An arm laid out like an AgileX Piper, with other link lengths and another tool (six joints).
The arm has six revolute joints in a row. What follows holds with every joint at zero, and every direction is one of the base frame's.
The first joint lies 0.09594 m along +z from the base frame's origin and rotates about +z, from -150 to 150 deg.
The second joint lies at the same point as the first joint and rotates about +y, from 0 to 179.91 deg.
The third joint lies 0.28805 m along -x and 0.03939 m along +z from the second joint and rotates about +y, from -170 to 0 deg.
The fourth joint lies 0.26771 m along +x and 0.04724 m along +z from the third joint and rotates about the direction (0.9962, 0, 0.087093), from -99.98 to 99.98 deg.
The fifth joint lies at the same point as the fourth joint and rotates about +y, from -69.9 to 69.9 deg.
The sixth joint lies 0.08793 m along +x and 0.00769 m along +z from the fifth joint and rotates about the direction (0.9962, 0, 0.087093), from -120 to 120 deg.
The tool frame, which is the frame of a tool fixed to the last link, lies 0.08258 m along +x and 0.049 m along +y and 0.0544 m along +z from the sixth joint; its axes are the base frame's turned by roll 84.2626, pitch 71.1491 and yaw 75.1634 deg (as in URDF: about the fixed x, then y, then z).
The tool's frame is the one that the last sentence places.
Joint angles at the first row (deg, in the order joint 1, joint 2, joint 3, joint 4, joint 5, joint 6):
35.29, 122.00, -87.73, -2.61, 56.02, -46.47
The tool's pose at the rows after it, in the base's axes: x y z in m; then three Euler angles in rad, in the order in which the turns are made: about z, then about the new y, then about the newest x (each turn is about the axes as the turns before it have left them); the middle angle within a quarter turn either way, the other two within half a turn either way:
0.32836 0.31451 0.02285 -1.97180 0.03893 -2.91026
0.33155 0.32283 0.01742 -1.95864 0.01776 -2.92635
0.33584 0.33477 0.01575 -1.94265 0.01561 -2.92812
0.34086 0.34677 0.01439 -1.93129 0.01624 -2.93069
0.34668 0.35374 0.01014 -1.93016 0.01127 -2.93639
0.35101 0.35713 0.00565 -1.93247 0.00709 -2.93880
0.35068 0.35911 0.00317 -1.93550 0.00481 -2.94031
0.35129 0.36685 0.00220 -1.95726 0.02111 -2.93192
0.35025 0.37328 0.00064 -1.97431 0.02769 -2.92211
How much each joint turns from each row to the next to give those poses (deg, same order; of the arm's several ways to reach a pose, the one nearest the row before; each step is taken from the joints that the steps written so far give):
0.60, 2.85, -3.31, 0.57, 1.54, -1.76
0.55, 2.98, -4.13, 0.26, 2.65, -0.43
0.85, 2.59, -4.37, 0.06, 1.95, -0.15
0.72, 2.71, -4.72, 0.19, 2.05, -0.06
0.18, 2.64, -4.01, 0.16, 1.78, 0.00
0.00, 1.80, -2.45, 0.00, 0.93, 0.11
0.19, 0.48, -0.38, 0.00, 0.06, 0.37
0.63, 0.24, -0.24, -0.02, -1.01, 1.91
0.77, 0.18, -0.07, -0.44, -0.66, 1.94

